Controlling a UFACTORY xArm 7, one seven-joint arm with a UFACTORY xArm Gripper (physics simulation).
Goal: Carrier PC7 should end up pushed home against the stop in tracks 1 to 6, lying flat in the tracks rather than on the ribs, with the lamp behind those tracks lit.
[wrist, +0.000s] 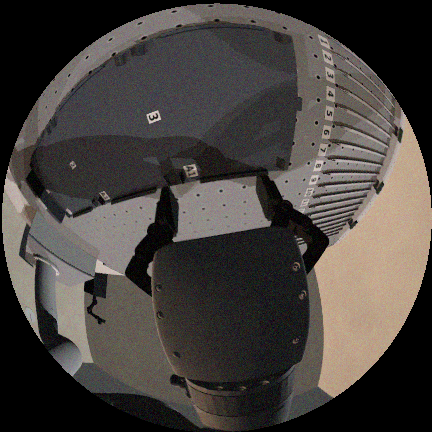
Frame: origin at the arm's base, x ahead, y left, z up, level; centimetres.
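Seen in the pictures: gripper, fingertip midpoint: point(214, 186); arm's base, origin of the base link: point(45, 263).
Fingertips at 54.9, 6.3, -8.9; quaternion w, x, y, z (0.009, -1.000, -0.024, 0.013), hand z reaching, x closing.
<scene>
Offsets run from my fingertips to a thing's middle, as dx, dy, dz. "spot": to the spot under its first point. Level surfaces: height alone.
No carrier marked PC7 can be made out in the wrist view. The ribbed tracks @[spot: +16.8, +12.1, -0.1] point(362, 102) lie at the right of the perforated plate, with number labels along their near ends; 1 to 6 are the upper ones. No lit lamp can be made out behind them. My gripper point(214, 186) is open, with nothing between the fingers. Its fingertips show at the lower edge of a large dark panel @[-9.0, +8.1, +1.0] point(225, 90); whether they touch it I cannot tell. The panel bears labels 3 @[spot: -3.3, +8.2, +0.7] point(153, 117) and A1 @[spot: -1.7, +2.7, +0.7] point(190, 171).
The perforated plate @[dz -0.4] point(215, 210) extends below and around the dark panel. Small dark blocks @[spot: +31.3, +0.1, +1.4] point(379, 186) sit along the tracks' outer edge. A grey box-like unit point(65, 252) with a cylindrical arm point(46, 295) stands at lower left. A small black bracket point(99, 286) shows beside it.
</scene>
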